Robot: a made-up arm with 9 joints.
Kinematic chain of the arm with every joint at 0, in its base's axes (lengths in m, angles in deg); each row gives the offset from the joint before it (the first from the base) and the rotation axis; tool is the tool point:
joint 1: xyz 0 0 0.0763 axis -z
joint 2: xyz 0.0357 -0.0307 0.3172 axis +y
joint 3: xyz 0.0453 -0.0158 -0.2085 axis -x
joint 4: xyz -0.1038 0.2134 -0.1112 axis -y
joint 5: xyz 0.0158 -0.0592 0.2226 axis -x
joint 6: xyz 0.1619 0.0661 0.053 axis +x
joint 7: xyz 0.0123 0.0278 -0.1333 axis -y
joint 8: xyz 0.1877 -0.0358 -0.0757 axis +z
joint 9: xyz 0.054 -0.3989 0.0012 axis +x
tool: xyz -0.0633 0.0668 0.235
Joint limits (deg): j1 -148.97..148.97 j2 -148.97..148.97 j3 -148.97..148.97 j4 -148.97..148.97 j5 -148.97..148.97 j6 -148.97..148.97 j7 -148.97..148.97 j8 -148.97..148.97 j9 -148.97..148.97
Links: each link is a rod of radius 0.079 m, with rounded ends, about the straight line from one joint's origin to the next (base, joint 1, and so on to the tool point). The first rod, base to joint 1, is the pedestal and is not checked.
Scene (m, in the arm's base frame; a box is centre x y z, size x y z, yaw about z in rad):
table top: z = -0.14
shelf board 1: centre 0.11 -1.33 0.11 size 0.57 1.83 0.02 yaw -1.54
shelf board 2: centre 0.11 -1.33 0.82 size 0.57 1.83 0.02 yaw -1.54
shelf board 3: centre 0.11 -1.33 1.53 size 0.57 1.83 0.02 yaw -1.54
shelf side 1: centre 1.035 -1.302 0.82 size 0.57 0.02 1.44 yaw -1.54
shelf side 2: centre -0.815 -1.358 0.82 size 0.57 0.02 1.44 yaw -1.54
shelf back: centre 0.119 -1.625 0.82 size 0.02 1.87 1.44 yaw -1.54
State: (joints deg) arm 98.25 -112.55 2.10 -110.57 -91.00 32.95 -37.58 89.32 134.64
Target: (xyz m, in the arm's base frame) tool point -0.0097 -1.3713 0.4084
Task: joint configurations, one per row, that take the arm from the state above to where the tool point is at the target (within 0.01 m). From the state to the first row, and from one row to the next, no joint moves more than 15 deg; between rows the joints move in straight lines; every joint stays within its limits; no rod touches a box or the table.
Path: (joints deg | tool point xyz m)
1: 95.14 -111.22 -2.05 -102.55 -87.01 20.04 -44.92 96.35 136.54 | 0.7922 -0.9160 1.1126
2: 92.03 -109.89 -6.21 -94.54 -83.03 7.13 -52.27 103.37 138.44 | 0.9789 -0.6618 0.9479
3: 88.92 -108.56 -10.36 -86.52 -79.04 -5.78 -59.61 110.40 140.35 | 1.0557 -0.4304 0.7330
4: 85.81 -107.22 -14.51 -78.51 -75.06 -18.68 -66.96 117.43 142.25 | 1.0338 -0.2576 0.5078
5: 82.70 -105.89 -18.66 -70.49 -71.07 -31.59 -74.30 124.45 144.15 | 0.9436 -0.1594 0.3085
6: 79.59 -104.56 -22.82 -62.48 -67.09 -44.50 -81.64 131.48 146.05 | 0.8213 -0.1285 0.1593
7: 76.48 -103.23 -26.97 -54.46 -63.10 -57.41 -88.99 138.50 147.96 | 0.6974 -0.1438 0.0678
8: 84.95 -103.53 -19.78 -66.79 -65.83 -43.00 -77.74 125.07 145.63 | 0.8120 -0.3141 0.1347
9: 93.42 -103.83 -12.60 -79.11 -68.56 -28.60 -66.49 111.63 143.30 | 0.8584 -0.5833 0.2482
10: 101.89 -104.13 -5.41 -91.43 -71.29 -14.19 -55.24 98.20 140.97 | 0.7449 -0.9231 0.3688
11: 110.35 -104.43 1.77 -103.76 -74.01 0.21 -44.00 84.77 138.65 | 0.4319 -1.2268 0.4360
12: 118.82 -104.73 8.96 -116.08 -76.74 14.62 -32.75 71.33 136.32 | -0.0096 -1.3713 0.4084

